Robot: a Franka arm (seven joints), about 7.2 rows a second.
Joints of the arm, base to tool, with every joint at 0 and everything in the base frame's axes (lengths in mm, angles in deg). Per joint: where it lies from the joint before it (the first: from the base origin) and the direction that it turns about. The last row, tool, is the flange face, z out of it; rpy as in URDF.
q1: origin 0 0 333 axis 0 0 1
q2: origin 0 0 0 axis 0 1 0
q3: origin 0 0 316 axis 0 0 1
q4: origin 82.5 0 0 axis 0 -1 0
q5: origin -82.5 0 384 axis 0 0 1
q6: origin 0 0 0 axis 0 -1 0
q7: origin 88 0 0 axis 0 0 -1
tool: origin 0 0 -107 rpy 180 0 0
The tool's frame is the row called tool.
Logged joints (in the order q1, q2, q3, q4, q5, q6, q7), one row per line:
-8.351, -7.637, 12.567, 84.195, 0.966, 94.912, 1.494
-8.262, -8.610, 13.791, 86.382, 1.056, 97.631, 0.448
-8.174, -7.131, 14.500, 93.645, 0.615, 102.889, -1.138
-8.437, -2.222, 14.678, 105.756, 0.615, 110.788, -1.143
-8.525, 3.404, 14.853, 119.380, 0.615, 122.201, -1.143
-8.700, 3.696, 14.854, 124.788, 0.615, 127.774, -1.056
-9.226, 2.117, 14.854, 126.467, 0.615, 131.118, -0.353
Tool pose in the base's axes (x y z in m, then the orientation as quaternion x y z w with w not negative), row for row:
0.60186, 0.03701, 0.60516, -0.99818, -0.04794, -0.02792, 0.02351
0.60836, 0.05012, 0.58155, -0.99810, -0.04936, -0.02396, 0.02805
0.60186, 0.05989, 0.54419, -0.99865, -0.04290, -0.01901, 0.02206
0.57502, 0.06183, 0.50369, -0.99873, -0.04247, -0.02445, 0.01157
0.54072, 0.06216, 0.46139, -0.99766, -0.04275, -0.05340, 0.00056
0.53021, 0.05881, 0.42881, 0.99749, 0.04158, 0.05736, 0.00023
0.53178, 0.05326, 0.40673, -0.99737, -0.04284, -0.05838, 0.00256
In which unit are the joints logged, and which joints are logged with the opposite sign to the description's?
The joints are logged in degrees. Opposite sign: q2, q4, q7.
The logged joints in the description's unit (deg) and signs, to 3 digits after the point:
-8.351, 7.637, 12.567, -84.195, 0.966, 94.912, -1.494
-8.262, 8.610, 13.791, -86.382, 1.056, 97.631, -0.448
-8.174, 7.131, 14.500, -93.645, 0.615, 102.889, 1.138
-8.437, 2.222, 14.678, -105.756, 0.615, 110.788, 1.143
-8.525, -3.404, 14.853, -119.380, 0.615, 122.201, 1.143
-8.700, -3.696, 14.854, -124.788, 0.615, 127.774, 1.056
-9.226, -2.117, 14.854, -126.467, 0.615, 131.118, 0.353

